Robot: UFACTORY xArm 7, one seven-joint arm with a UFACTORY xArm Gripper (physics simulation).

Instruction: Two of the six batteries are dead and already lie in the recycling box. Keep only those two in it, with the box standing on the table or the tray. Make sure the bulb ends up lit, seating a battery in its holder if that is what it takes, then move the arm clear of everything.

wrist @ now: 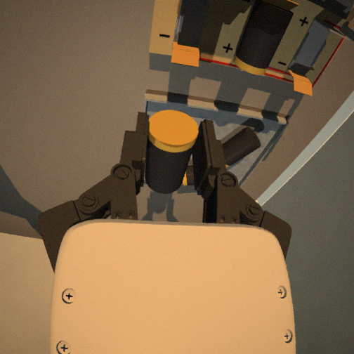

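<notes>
My gripper (172, 130) is shut on a dark battery with an orange end cap (170, 162), held upright in the view's middle. Behind and below it is the recycling box (202, 103), a shallow grey-blue box with a pale rim. In the box a dark battery (243, 146) lies tilted to the right of the fingers. Part of another battery (192, 176) shows between the fingers, mostly hidden by the right finger. The battery holder (160, 35) is at the top, with plus and minus marks and a dark battery (265, 35) in a middle bay. The bulb does not show.
Orange tabs (185, 55) (302, 83) stick out from the holder's near edge, close beyond the box's far rim. A brown surface (75, 100) lies to the left. A pale edge (305, 152) runs diagonally at the right, with a grey-green surface (325, 210) beyond it.
</notes>
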